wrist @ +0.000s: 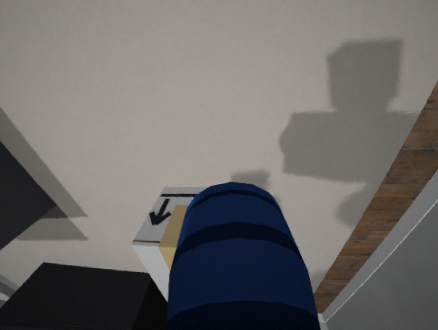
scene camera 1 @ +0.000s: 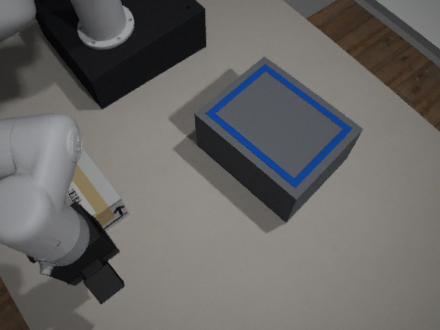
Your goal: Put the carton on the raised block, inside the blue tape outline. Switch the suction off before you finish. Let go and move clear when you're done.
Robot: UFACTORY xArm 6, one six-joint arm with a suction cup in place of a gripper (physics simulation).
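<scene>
The carton, white with a tan tape strip and black arrows, lies on the table. In scene camera 1 it shows at the left, partly hidden by the arm. My suction cup, blue with dark bands, hides part of the carton in the wrist view; its tip appears near the carton's arrow-marked end, with no visible contact. The cup is hidden in scene camera 1. It holds nothing. The grey raised block stands apart from the carton, with the blue tape outline on its top.
The black robot base stands at the upper left in scene camera 1, near the raised block. The table edge and wooden floor lie to the right in the wrist view. Arm shadows fall on the table.
</scene>
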